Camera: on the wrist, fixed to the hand. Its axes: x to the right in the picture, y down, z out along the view.
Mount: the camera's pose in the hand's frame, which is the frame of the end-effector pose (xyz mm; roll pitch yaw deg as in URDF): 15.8 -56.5 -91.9 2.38 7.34 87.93
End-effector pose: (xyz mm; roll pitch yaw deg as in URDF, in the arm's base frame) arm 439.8 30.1 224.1 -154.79 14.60 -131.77
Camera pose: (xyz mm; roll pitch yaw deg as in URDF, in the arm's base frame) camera 420.5 -9.4 323.9 167.97 17.80 135.66
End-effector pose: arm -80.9 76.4 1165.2 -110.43 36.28 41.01
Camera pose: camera 10.2 67.7 1224.4 126.23 47.22 -95.70
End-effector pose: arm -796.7 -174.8 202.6 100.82 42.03 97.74
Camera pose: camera -894.8 -202.1 163.6 96.35 -45.80 92.75
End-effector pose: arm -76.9 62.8 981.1 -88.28 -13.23 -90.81
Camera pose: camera -170.5 61.0 1037.0 -107.27 73.73 -111.27
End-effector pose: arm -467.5 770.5 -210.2 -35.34 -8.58 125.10
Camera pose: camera -398.9 845.5 -249.7 -10.75 41.65 -155.43
